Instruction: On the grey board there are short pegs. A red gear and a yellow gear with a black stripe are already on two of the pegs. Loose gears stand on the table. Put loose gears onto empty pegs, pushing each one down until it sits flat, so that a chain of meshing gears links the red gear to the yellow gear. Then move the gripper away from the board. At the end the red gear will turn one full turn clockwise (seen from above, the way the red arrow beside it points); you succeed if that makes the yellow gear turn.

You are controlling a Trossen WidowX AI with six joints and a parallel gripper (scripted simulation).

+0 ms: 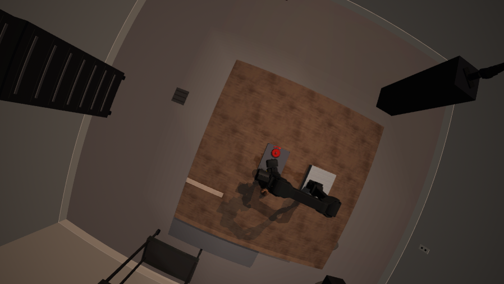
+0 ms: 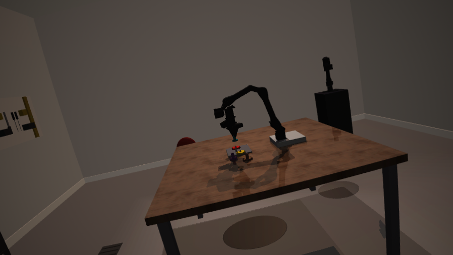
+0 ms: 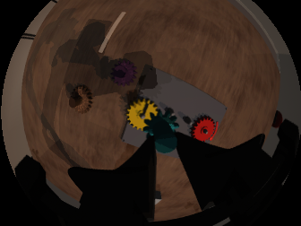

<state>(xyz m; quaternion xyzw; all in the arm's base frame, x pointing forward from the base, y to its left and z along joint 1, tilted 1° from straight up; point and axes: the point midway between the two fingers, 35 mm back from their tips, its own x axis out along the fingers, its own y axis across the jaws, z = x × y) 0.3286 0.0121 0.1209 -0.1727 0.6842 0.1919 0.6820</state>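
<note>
Now: gripper tip 120 mm to the left of the red gear and 110 mm above it. The rest, counted from my gripper tip: purple gear 40 mm ahead, 80 mm to the left, 110 mm below; then yellow gear 20 mm behind, 20 mm to the left, 110 mm below; then teal gear 10 mm below.
</note>
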